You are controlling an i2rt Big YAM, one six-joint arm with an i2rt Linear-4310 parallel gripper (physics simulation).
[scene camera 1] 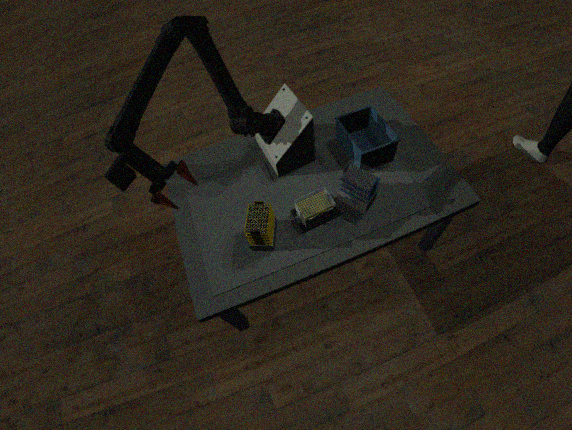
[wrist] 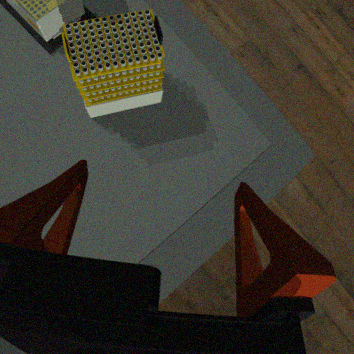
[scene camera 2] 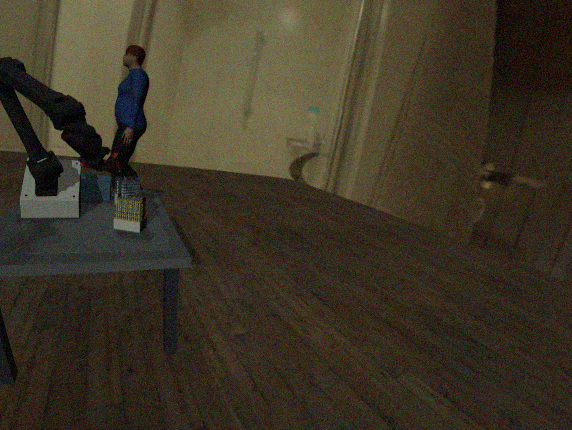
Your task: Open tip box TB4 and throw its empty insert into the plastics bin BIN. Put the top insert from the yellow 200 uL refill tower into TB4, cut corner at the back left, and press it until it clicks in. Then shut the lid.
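The yellow refill tower (scene camera 1: 260, 225) (scene camera 2: 129, 210) (wrist: 117, 50) stands upright on a white base, with several stacked yellow inserts full of tips. Tip box TB4 (scene camera 1: 315, 206) (wrist: 47, 24) stands beside it, with a yellow insert showing inside clear walls; whether its lid is shut is too dim to tell. In the wrist view it is partly cut off. The blue bin BIN (scene camera 1: 385, 152) (scene camera 2: 95, 187) stands farther back, and its inside is dark. My gripper (scene camera 1: 186, 196) (wrist: 163, 177) is open and empty, raised near the table's left edge in scene view 1, apart from the yellow tower.
A tower with blue inserts (scene camera 1: 358, 187) (scene camera 2: 129, 186) stands beside TB4, between it and the bin. The arm is mounted on a white sloped base (scene camera 1: 285, 100) (scene camera 2: 50, 207). The grey table (scene camera 1: 210, 270) (scene camera 2: 100, 252) has wooden floor around it. A person (scene camera 2: 132, 95) stands beyond the table.
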